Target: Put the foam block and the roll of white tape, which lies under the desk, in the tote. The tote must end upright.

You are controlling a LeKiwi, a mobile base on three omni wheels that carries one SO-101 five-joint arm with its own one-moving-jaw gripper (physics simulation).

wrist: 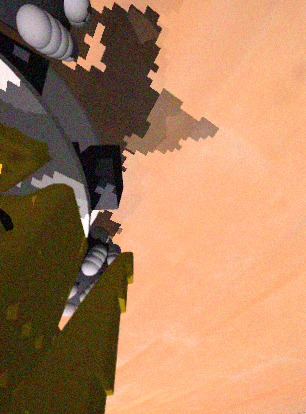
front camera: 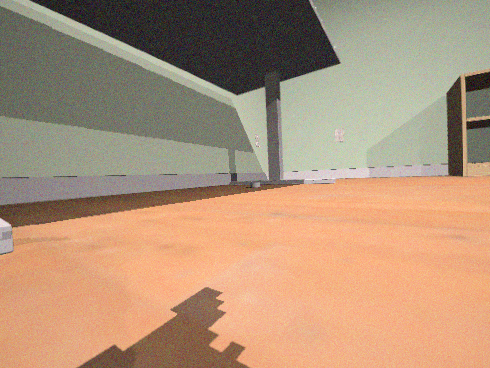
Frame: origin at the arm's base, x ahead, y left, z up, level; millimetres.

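Where they show: hand, its tool point: (wrist: 133,263); arm's base, origin of its link: (wrist: 24,195).
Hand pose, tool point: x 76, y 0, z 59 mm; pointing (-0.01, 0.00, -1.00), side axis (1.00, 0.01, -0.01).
Observation:
Each offset is from my tool point to the top centre of the thing. "spot": to the spot under its first point. Level surfaces: height alone.
The desk @[dz +547 mm] (front camera: 200,40) shows its dark underside at the upper left and middle of the front view. The foam block, the roll of white tape and the tote do not show in either view. My gripper (wrist: 97,225) is open and empty, with a narrow V-shaped gap between its yellow jaws. Parts of my own base and its wheel rollers show through and above that gap. The gripper itself does not show in the front view.
A grey desk leg @[spot: dz +218, dx +1320, dy -125 mm] (front camera: 273,125) stands on a low foot near the far corner. The end of a white desk foot @[spot: dz -134, dx +136, dy +213 mm] (front camera: 5,237) shows at the left edge. A wooden shelf unit (front camera: 455,130) stands at the right by the back wall. A jagged shadow (front camera: 185,325) lies on the floor.

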